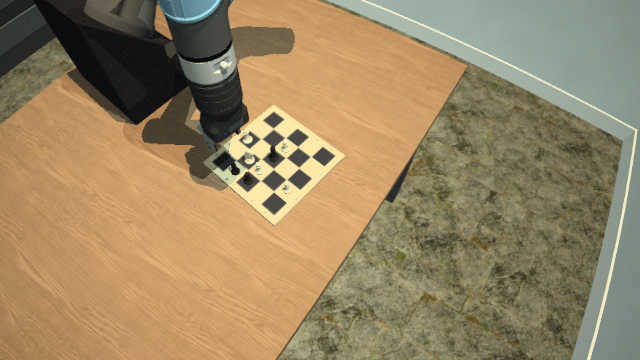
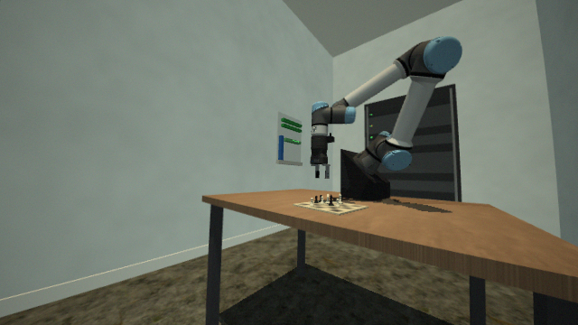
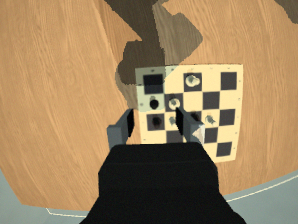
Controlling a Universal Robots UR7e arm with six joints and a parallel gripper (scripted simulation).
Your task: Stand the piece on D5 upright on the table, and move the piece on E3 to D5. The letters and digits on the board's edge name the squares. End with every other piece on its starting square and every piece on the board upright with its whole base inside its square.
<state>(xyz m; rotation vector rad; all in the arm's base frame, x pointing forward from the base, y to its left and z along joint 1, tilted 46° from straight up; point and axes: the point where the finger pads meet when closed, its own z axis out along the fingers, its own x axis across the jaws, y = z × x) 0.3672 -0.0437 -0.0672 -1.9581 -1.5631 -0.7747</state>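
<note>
My gripper is now 50 mm short of the chessboard, 70 mm to the right of it and 130 mm above it.
</note>
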